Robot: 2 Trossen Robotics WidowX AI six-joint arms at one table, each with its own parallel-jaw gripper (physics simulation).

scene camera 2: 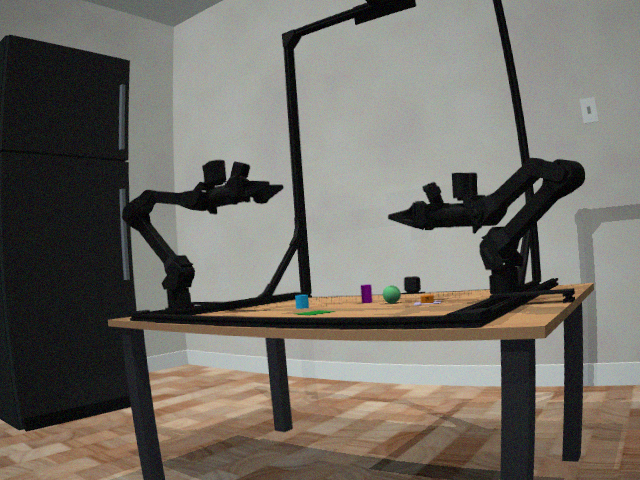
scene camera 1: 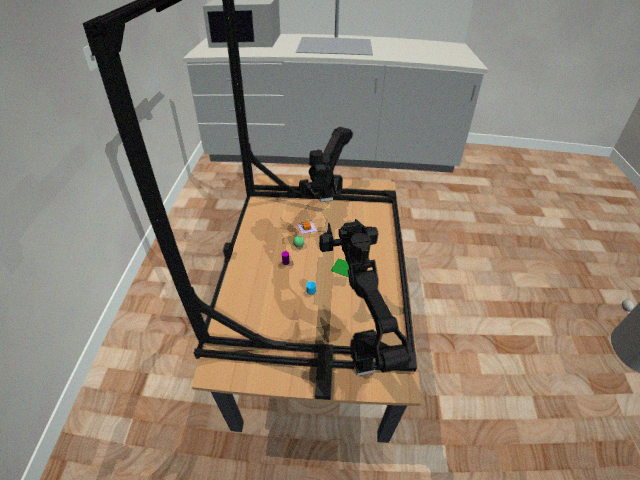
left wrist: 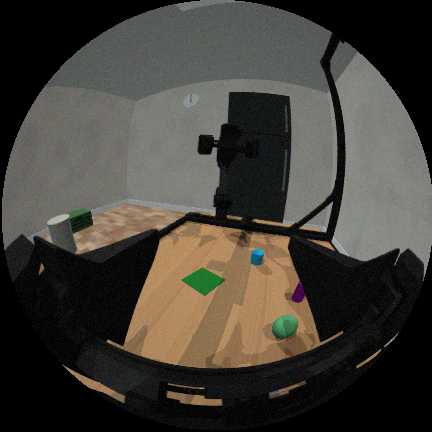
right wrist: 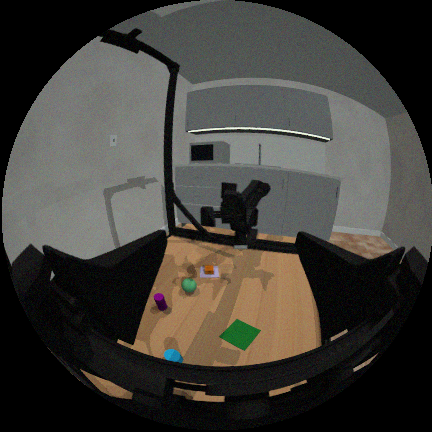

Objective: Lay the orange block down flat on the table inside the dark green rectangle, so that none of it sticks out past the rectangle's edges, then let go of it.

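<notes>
The small orange block rests on a pale lavender square, toward the left arm's side of the table. It does not show in the left wrist view. The dark green rectangle lies flat with nothing on it; the right arm hides part of it in scene camera 1. My left gripper is open and empty, high above the table. My right gripper is open and empty, also high above the table.
A green ball lies near the lavender square. A purple cylinder and a blue cylinder stand on the table. A black frame rises along one side.
</notes>
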